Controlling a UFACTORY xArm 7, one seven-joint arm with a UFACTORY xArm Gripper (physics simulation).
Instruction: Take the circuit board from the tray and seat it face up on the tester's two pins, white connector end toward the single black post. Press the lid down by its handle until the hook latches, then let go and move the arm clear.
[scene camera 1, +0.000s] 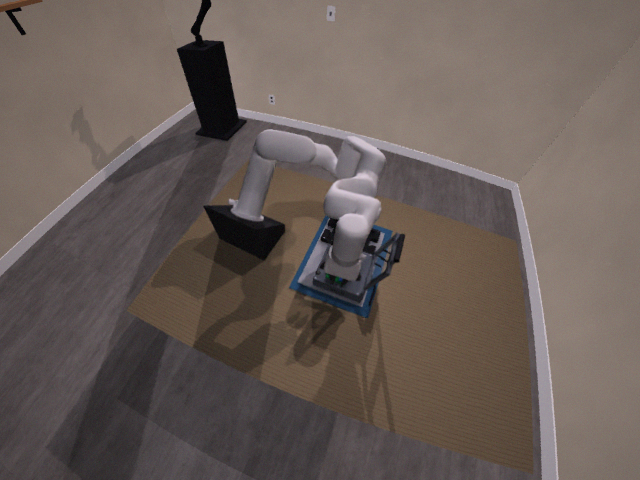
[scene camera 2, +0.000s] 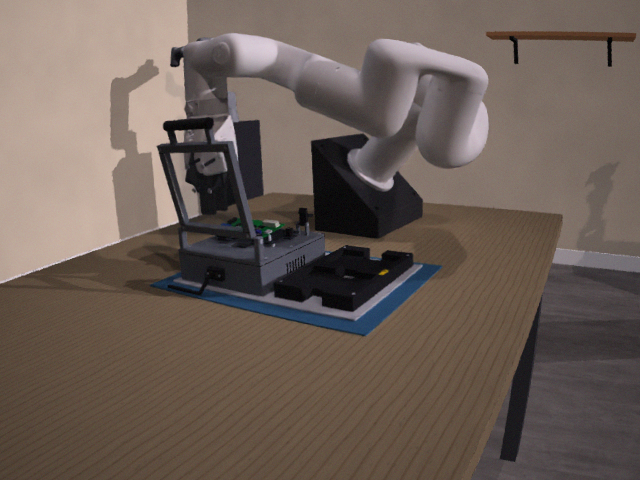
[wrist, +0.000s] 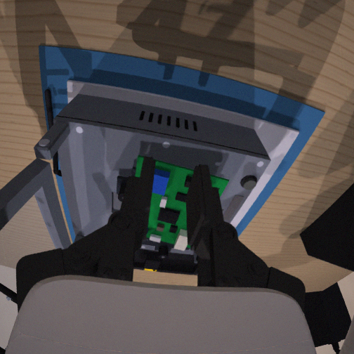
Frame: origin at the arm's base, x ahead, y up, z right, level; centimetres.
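Seen in the pictures: gripper, between the fingertips: (scene camera 1: 337, 281) (scene camera 2: 214, 212); arm's base, origin of its link: (scene camera 1: 247, 215) (scene camera 2: 369, 171).
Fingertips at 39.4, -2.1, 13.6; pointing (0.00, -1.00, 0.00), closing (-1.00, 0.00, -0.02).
Offsets run from my fingertips to a thing's top centre, as dx, dy, dz. "spot": to the spot under its first point. Level surfaces: height alone.
The green circuit board (scene camera 1: 338, 280) (scene camera 2: 249, 224) (wrist: 172, 186) lies face up on top of the grey tester (scene camera 1: 338, 291) (scene camera 2: 222, 271) (wrist: 225, 137). Its white connector @[-2.5, -1.4, -10.3] (scene camera 2: 271, 223) (wrist: 181, 243) is at the end toward the black post @[-1.0, -2.1, -14.9] (scene camera 2: 289, 231). I cannot tell whether both pins are through the board. The lid (scene camera 2: 238, 191) (wrist: 25, 180) stands raised, its black handle @[+14.1, +17.4, -7.7] (scene camera 1: 399, 248) (scene camera 2: 188, 124) at the top. My gripper (scene camera 2: 209, 211) (wrist: 171, 178) is partly open and empty, fingers pointing down above the board. Its fingertips are hidden in scene camera 1.
The black tray @[spot: +10.9, -8.0, -29.8] (scene camera 2: 341, 299) sits beside the tester, without the board. The black hook @[-6.6, +0.5, -14.9] (scene camera 2: 303, 215) stands upright at the tester's edge opposite the lid hinge. A blue mat @[dy -10.0] (scene camera 2: 403, 299) (wrist: 115, 65) lies under both. The raised lid frame stands close beside the gripper. The arm's black base (scene camera 1: 242, 232) (scene camera 2: 336, 196) is behind.
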